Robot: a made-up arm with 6 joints. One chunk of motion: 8 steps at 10 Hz.
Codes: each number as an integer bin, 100 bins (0 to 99) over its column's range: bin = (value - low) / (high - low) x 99, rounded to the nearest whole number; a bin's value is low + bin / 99 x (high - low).
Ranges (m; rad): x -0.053..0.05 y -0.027..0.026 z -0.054..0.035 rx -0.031..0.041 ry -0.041..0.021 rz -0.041..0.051
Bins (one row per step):
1: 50 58 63 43 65 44
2: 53 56 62 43 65 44
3: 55 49 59 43 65 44
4: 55 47 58 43 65 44
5: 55 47 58 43 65 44
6: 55 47 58 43 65 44
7: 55 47 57 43 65 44
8: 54 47 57 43 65 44
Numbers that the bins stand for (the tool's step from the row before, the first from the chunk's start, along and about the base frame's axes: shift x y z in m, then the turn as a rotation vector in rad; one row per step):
1: -0.00098 0.00405 0.00264 0.00027 -0.00029 -0.00011
2: 0.00214 0.00298 0.00174 0.00027 -0.00029 -0.00011
3: 0.00422 -0.00077 -0.00096 0.00027 -0.00029 -0.00011
4: 0.00422 -0.00184 -0.00186 0.00027 -0.00029 -0.00011
5: 0.00422 -0.00184 -0.00186 0.00027 -0.00029 -0.00011
6: 0.00422 -0.00184 -0.00186 0.00027 -0.00029 -0.00011
7: 0.00422 -0.00184 -0.00276 0.00027 -0.00029 -0.00011
8: 0.00318 -0.00184 -0.00276 0.00027 -0.00029 -0.00011

